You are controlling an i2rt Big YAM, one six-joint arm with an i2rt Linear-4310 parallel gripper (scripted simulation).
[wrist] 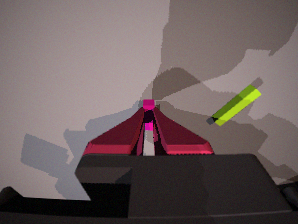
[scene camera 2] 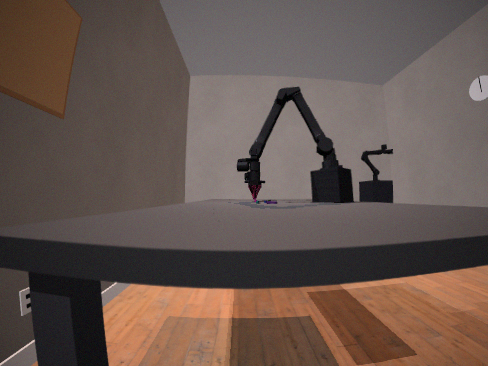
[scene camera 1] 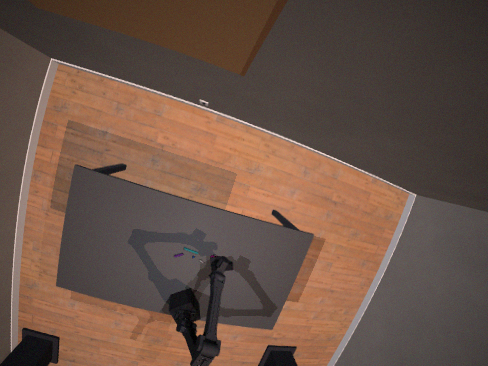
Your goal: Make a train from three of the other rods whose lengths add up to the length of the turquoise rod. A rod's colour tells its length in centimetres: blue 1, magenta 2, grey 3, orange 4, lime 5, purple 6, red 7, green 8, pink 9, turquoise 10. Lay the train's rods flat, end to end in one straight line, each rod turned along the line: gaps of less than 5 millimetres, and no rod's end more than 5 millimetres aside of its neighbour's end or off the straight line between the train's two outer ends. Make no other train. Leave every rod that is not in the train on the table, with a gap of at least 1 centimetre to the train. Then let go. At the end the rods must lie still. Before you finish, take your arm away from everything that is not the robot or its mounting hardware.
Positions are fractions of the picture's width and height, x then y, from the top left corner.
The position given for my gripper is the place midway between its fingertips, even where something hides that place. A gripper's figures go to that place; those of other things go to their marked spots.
Labels:
My gripper (wrist: 0.50,0.50): 13 cm from the lens. A lime rod (wrist: 0.84,0.42) is 16 cm from the lens.

